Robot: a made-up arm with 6 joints.
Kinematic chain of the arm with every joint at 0, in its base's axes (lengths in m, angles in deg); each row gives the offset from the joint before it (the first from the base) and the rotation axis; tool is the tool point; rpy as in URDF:
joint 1: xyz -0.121 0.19 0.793 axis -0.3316 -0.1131 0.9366
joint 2: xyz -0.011 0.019 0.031 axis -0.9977 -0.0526 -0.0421
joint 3: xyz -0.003 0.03 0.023 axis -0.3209 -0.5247 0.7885
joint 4: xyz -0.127 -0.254 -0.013 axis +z
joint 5: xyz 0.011 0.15 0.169 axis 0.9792 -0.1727 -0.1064
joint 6: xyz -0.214 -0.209 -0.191 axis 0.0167 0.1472 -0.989
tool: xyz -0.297 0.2 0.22 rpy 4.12 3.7 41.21
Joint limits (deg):
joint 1: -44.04..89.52
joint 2: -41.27..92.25
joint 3: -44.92..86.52
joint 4: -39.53..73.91
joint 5: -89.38..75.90
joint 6: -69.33..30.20
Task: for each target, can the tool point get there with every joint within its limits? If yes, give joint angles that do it. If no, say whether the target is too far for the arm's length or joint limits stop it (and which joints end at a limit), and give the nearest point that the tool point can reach.
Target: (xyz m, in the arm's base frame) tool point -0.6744 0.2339 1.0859
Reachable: yes | joints -15.84 78.72 42.04 -14.84 20.80 -7.82
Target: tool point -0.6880 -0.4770 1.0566
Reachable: yes | joints -20.29 -16.77 63.01 24.95 -64.32 -50.95
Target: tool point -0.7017 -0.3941 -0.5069
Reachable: no: too far | nearest point -0.4534 -0.1370 0.1181 | short by 0.720 m
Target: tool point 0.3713 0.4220 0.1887
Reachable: no: joint limits stop it (at a limit: joint 1, joint 2, joint 3, joint 5, joint 6) | nearest point 0.3969 0.2868 0.3796 | short by 0.235 m
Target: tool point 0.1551 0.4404 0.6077
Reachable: no: joint limits stop it (at a limit: joint 1, joint 2, joint 3, joint 4) | nearest point 0.0894 0.4834 0.6751 | short by 0.103 m
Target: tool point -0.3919 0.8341 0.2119
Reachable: no: joint limits stop it (at a limit: joint 2, joint 3, joint 5) | nearest point -0.3718 0.6915 0.4284 | short by 0.260 m
